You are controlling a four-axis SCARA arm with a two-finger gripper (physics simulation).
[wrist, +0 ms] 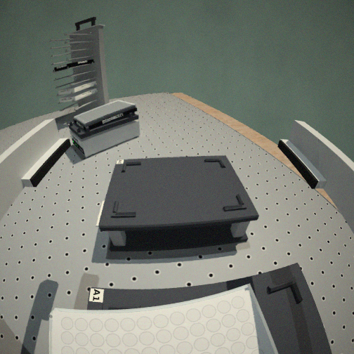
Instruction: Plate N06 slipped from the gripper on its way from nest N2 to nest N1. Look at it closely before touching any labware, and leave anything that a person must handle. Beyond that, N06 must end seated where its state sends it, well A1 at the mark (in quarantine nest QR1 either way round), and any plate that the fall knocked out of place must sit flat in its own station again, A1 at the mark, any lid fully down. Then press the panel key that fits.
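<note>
A white plate with round wells (160, 325) lies in the foreground on a dark nest (312, 312) with an A1 mark (96, 295). The plate is off the nest's corner guides: its left part overhangs the nest's left side, and a strip of nest shows at the right. Its near part is cut off, and no plate name or well A1 can be read. A second dark nest (175, 192) stands beyond it, bare, with four corner guides; its small far-left label is unreadable. My gripper (173, 125) is open and empty, its fingers wide apart at either side of the view.
A white box device (107, 140) with a small green display stands at the back left and carries a grey-topped, labelled piece (105, 115). Behind it is a tall rack (103, 65) with thin shelves and some plates. A wooden edge (220, 114) borders the perforated table (165, 115). The panel does not show.
</note>
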